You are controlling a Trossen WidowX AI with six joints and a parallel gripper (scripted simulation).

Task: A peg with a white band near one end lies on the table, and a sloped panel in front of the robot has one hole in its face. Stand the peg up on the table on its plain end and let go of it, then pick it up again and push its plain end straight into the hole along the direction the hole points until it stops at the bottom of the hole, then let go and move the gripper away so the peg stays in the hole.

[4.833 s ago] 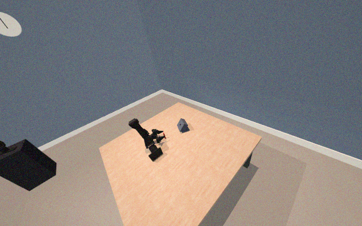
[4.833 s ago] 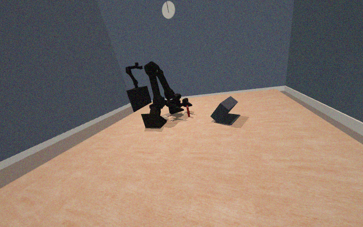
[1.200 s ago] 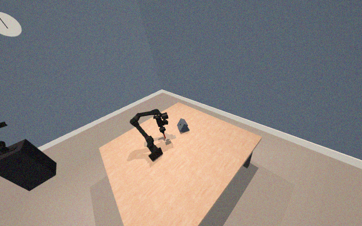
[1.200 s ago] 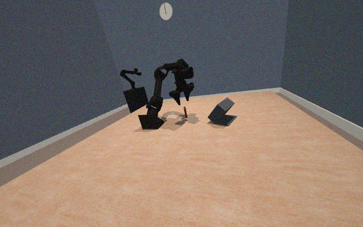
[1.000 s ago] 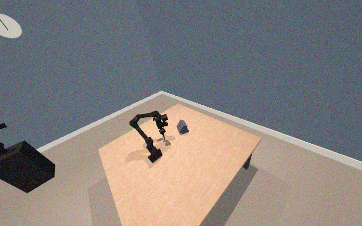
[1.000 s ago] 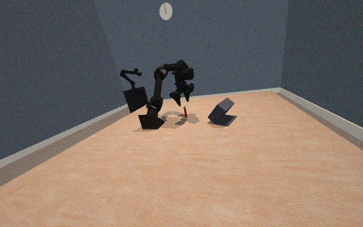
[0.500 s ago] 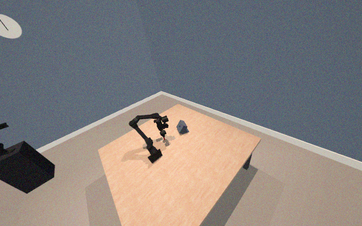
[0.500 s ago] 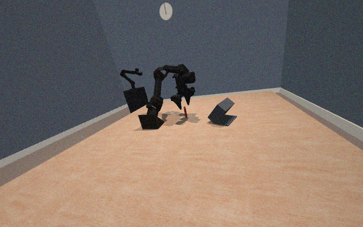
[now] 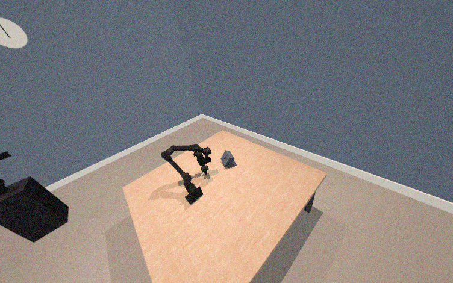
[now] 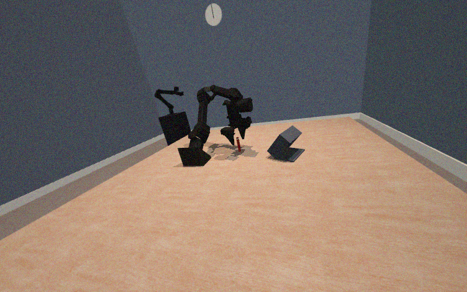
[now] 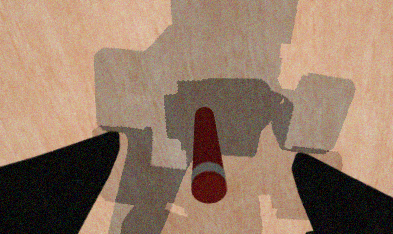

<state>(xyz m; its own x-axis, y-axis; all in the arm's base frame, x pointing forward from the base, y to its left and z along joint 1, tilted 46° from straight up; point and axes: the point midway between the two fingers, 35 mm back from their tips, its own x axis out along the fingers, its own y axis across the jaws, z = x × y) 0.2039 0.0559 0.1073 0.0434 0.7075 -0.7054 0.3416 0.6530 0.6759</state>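
Right now the red peg is right at my gripper tip. Round my gripper tip: grey sloped panel 240 mm ahead, 60 mm to the right, 10 mm above.
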